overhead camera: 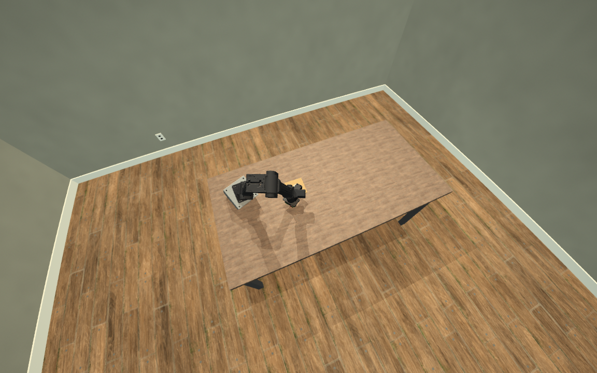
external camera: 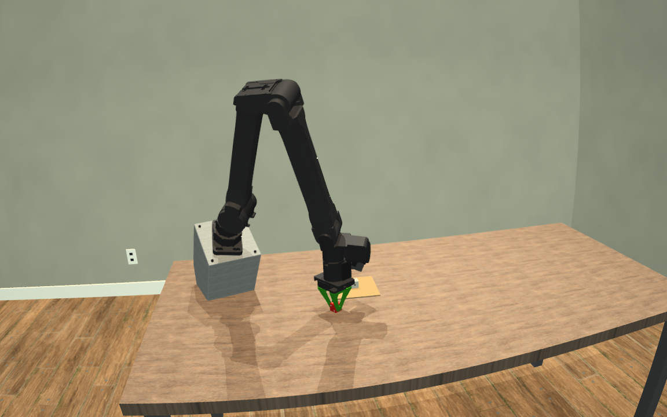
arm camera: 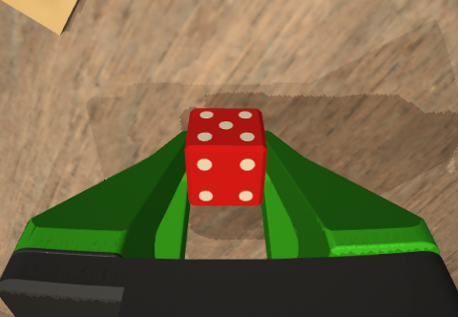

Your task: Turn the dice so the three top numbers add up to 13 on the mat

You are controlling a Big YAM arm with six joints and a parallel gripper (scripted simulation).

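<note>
Now: hand right at the red die. From my hand the other things lie so: tan mat: 100 mm ahead, 120 mm to the left, 10 mm below; black die: 50 mm ahead, 130 mm to the left; white die: 100 mm ahead, 120 mm to the left.
</note>
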